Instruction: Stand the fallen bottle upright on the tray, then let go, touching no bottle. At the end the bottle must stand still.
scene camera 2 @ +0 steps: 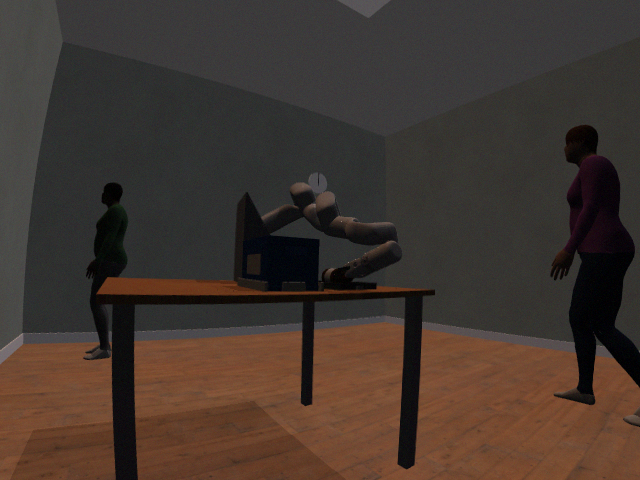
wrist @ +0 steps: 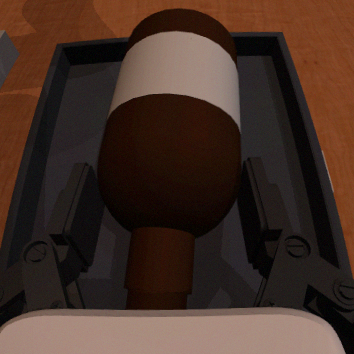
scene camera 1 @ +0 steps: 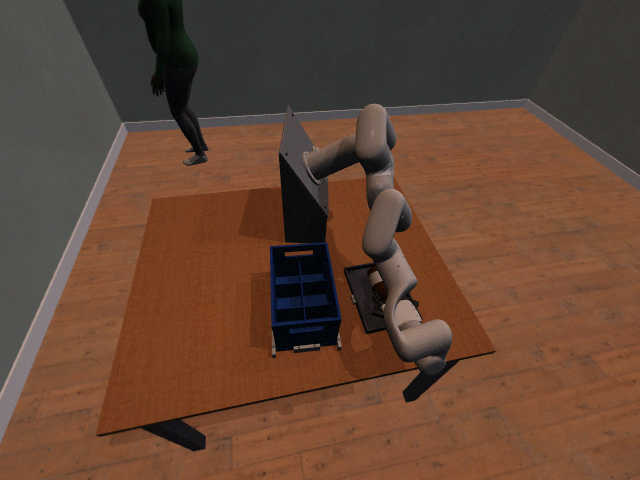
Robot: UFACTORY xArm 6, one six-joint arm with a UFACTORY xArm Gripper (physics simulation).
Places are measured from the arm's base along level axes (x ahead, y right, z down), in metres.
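Pixels of known places: gripper, between the fingertips: [scene camera 2: 341, 276] [wrist: 168, 179] [scene camera 1: 385, 292]; arm's base, origin of its link: [scene camera 2: 259, 228] [scene camera 1: 311, 168].
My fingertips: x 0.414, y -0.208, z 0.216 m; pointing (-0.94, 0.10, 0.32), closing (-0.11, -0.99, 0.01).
Observation:
For each thing: its top centre in the pictures, then the offset to it from my fingertips.
- brown bottle with a white label, centre of its top: [wrist: 164, 113] [scene camera 1: 385, 283] [scene camera 2: 339, 268] dx -0.016, dy +0.001, dz -0.030 m
- dark tray, centre of its top: [wrist: 166, 167] [scene camera 1: 381, 291] [scene camera 2: 338, 281] dx -0.018, dy +0.005, dz +0.023 m
- blue divided crate, centre of its top: [scene camera 1: 302, 279] [scene camera 2: 278, 240] dx +0.002, dy +0.279, dz -0.127 m
The brown bottle with a white label [scene camera 1: 374, 277] [scene camera 2: 327, 275] [wrist: 175, 67] lies on its side in the dark tray [scene camera 1: 360, 295] [scene camera 2: 369, 285] [wrist: 80, 90]. In the wrist view its base points to the top and its neck runs down under the gripper's pale body, which hides the neck's end. My gripper [scene camera 1: 383, 304] [scene camera 2: 345, 274] [wrist: 168, 179] is low over the tray. Its two dark fingers stand against both sides of the bottle at its shoulder, and it is shut on the bottle. The arm hides part of the bottle in scene camera 1.
A blue divided crate [scene camera 1: 305, 323] [scene camera 2: 292, 263] stands beside the tray, with light brackets [scene camera 1: 306, 348] at its foot. The arm's dark slanted mount [scene camera 1: 303, 211] stands behind the crate. The table's front edge [scene camera 1: 330, 388] is near the arm's wrist. Two people [scene camera 2: 111, 232] [scene camera 2: 594, 222] stand away from the table.

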